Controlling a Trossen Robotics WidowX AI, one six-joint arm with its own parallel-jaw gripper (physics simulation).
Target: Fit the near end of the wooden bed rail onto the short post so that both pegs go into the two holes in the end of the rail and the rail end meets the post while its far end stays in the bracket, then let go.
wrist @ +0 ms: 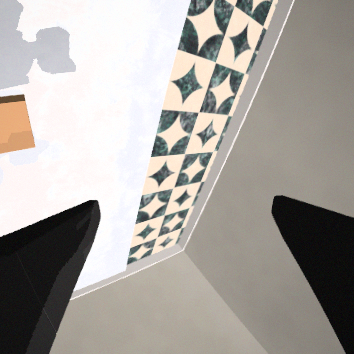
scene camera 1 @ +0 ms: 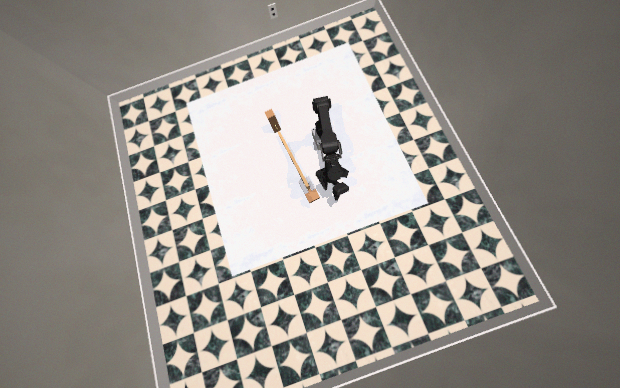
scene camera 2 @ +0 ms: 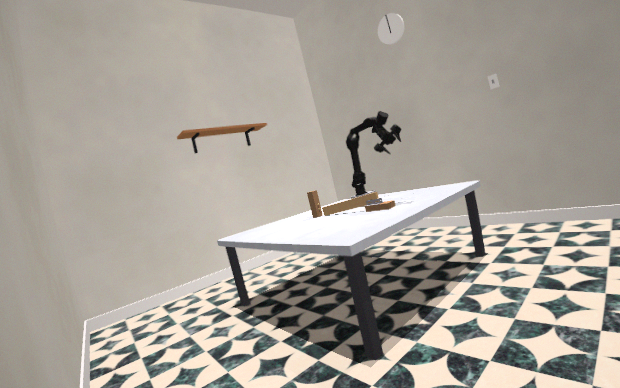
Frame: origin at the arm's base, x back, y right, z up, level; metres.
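Where they show: gripper, fingertip midpoint: [wrist: 187, 206] [scene camera 1: 331, 195] [scene camera 2: 395, 147]; arm's base at its link origin: [scene camera 2: 361, 194].
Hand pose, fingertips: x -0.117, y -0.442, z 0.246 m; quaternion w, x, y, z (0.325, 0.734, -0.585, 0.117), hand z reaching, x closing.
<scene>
Things, the pixels of their top centre, and the offset from my fingertips. "spot": a spot on its surface instead. Level surfaces: height alone.
- upright short post at a spot on its surface: [scene camera 1: 270, 114] spot: dy +0.622, dx -0.159, dz -0.146 m
- low wooden block at its top centre: [scene camera 2: 379, 203] [scene camera 1: 308, 189] dy +0.130, dx -0.091, dz -0.290 m
- white table at its surface level: dz -0.325 m
- orange wood at a spot on its surface: [wrist: 15, 125] spot: dy +0.071, dx -0.080, dz -0.290 m
The wooden bed rail [scene camera 1: 294, 159] [scene camera 2: 350, 203] lies across the table. One end is beside the upright short post [scene camera 1: 270, 114] [scene camera 2: 313, 204], with a narrow gap showing in scene camera 2. Small light marks show on the post's rail side; pegs and holes are too small to make out. The rail's other end is at a grey bracket [scene camera 2: 373, 201] beside a low wooden block [scene camera 1: 312, 196] [scene camera 2: 381, 206]; their exact fit is unclear. My gripper [scene camera 1: 330, 193] [scene camera 2: 394, 146] [wrist: 187, 206] is open and empty, high above the table, off to the side of the rail.
The white table [scene camera 1: 250, 220] [scene camera 2: 280, 235] [wrist: 115, 125] carries the arm's base. In the wrist view a piece of orange wood [wrist: 15, 125] shows at the left edge. A wall shelf [scene camera 2: 222, 131] is far from the arm.
</scene>
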